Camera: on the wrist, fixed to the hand. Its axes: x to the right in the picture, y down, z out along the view.
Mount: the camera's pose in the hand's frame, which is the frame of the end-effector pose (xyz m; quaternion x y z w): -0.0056 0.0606 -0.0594 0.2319 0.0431 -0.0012 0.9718
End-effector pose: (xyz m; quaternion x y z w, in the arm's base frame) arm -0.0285 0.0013 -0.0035 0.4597 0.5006 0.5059 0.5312
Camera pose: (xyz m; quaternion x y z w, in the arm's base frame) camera -0.0923 -0.0014 0.0526 0.5475 0.6272 0.3947 0.3886
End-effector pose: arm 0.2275 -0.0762 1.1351 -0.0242 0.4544 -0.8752 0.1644
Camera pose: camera 0.2375 -0.0600 1.0522 0.0518 0.2457 -0.9571 0.1447
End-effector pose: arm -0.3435 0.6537 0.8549 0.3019 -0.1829 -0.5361 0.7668
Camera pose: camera -0.2665 0.6895 0.8505 0.4945 -0.2687 -0.4665 0.6824
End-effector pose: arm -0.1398 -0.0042 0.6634 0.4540 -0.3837 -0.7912 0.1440
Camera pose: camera -0.0948 -0.0695 0.6941 0.5091 -0.5496 -0.6605 0.0502
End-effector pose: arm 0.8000 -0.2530 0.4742 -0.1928 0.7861 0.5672 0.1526
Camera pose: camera 0.7748 -0.2916 0.5457 -0.1774 0.9017 0.3604 0.1598
